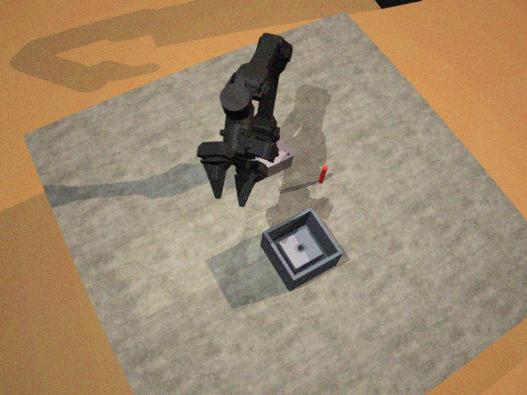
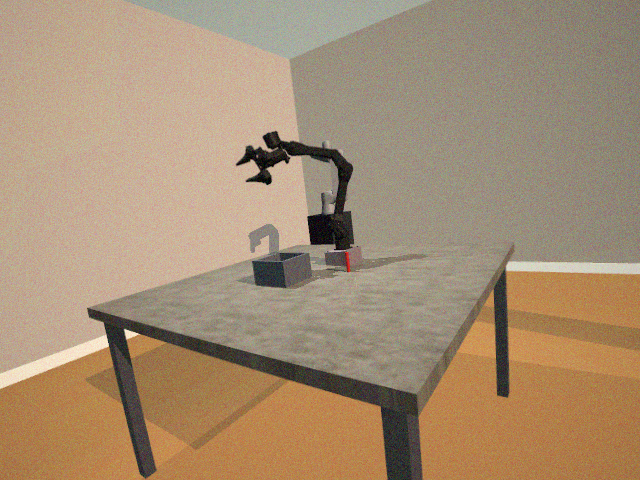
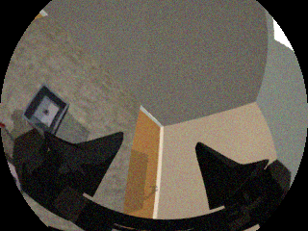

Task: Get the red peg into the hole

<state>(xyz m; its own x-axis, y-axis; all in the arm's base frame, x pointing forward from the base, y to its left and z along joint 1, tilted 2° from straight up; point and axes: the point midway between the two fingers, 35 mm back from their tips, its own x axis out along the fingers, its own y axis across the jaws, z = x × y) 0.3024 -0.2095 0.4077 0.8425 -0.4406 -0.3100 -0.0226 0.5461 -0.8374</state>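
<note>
Now: gripper tip 41 cm above the red peg, 38 cm to the right of it and 19 cm past it. Round my gripper tip: light plate 40 cm below, 21 cm to the left, 1 cm ahead; then grey box 42 cm below, 21 cm to the left, 1 cm ahead.
</note>
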